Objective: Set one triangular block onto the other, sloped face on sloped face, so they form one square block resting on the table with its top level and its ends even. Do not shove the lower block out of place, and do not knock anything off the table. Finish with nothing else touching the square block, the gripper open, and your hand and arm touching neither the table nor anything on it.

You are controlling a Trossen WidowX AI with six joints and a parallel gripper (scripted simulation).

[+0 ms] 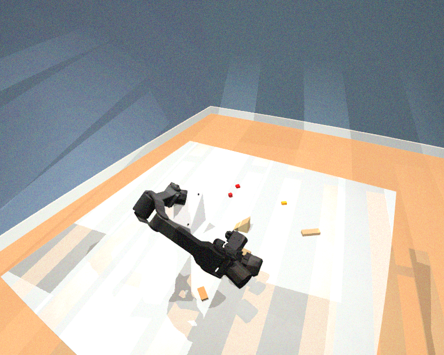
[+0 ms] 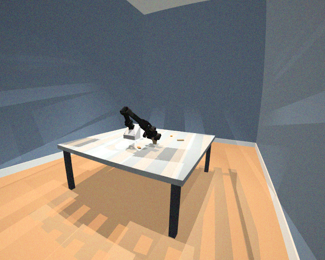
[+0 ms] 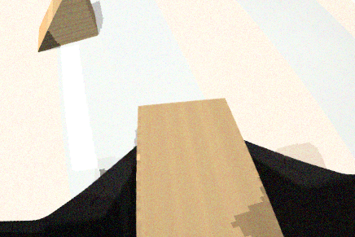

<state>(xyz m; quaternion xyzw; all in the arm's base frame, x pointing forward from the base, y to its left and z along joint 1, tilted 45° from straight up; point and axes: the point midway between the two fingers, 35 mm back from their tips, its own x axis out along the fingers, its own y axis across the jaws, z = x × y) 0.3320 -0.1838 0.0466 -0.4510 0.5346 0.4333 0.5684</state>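
My gripper tip is 10 mm below the tan wooden triangular block. From my gripper tip the other things lie so: tiny red cube 440 mm to the left, 200 mm behind, 40 mm below; small orange cube 390 mm to the left, 60 mm ahead, 40 mm below.
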